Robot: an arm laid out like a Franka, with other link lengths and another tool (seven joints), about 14 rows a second.
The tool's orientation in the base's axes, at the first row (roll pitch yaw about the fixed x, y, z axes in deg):
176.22 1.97 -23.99
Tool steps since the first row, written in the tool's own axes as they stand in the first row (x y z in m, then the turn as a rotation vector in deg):
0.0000 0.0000 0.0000 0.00 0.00 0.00
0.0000 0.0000 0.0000 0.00 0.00 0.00
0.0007 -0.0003 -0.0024 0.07 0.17 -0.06
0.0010 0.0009 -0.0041 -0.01 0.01 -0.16
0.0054 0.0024 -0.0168 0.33 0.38 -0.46
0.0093 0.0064 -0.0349 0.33 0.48 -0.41
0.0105 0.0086 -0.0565 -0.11 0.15 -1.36
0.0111 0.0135 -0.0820 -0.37 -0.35 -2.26
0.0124 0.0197 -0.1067 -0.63 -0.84 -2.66
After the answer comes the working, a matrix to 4 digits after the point.
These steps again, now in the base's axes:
0.0000 0.0000 0.0000 0.00 0.00 0.00
0.0000 0.0000 0.0000 0.00 0.00 0.00
0.0009 0.0001 0.0023 0.00 -0.18 0.07
0.0008 -0.0010 0.0041 0.00 0.00 0.16
0.0049 -0.0036 0.0167 0.17 -0.46 0.47
0.0079 -0.0080 0.0349 0.13 -0.55 0.43
0.0094 -0.0095 0.0565 -0.08 -0.03 1.37
0.0095 -0.0130 0.0823 -0.07 0.57 2.24
0.0096 -0.0181 0.1073 -0.08 1.15 2.62

The tool's axes in the first row as the columns of a matrix, in the base's axes (rounded; the answer above uses it unrounded):
0.9131 -0.4036 -0.0581
-0.4063 -0.9126 -0.0463
-0.0344 0.0659 -0.9972

